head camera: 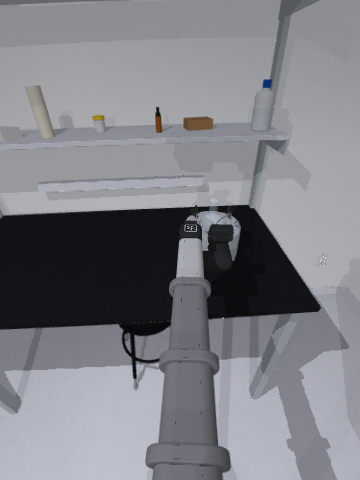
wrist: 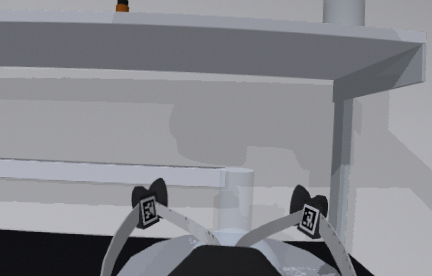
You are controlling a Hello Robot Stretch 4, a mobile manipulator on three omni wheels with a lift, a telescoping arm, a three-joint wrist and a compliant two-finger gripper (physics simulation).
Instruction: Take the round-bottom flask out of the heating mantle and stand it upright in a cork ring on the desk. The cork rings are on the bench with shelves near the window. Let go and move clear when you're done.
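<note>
The flask's clear neck (head camera: 214,205) (wrist: 237,200) stands upright out of the white heating mantle (head camera: 235,242) (wrist: 142,260), at the right back of the black bench. The flask's round body is mostly hidden by the mantle and the wrist. My gripper (head camera: 213,212) (wrist: 229,214) is open over the mantle, with one fingertip to each side of the neck and a gap on both sides. How far the neck is from the fingertips in depth is hard to tell. No cork ring shows in either view.
The black bench top (head camera: 90,270) stands below a wall shelf (head camera: 135,134) (wrist: 200,45). The shelf holds a blue-capped bottle (head camera: 262,110), a brown block (head camera: 198,123), an amber bottle (head camera: 158,122), a yellow-lidded jar (head camera: 99,123) and a beige cylinder (head camera: 40,112). A shelf post (wrist: 342,150) rises at right.
</note>
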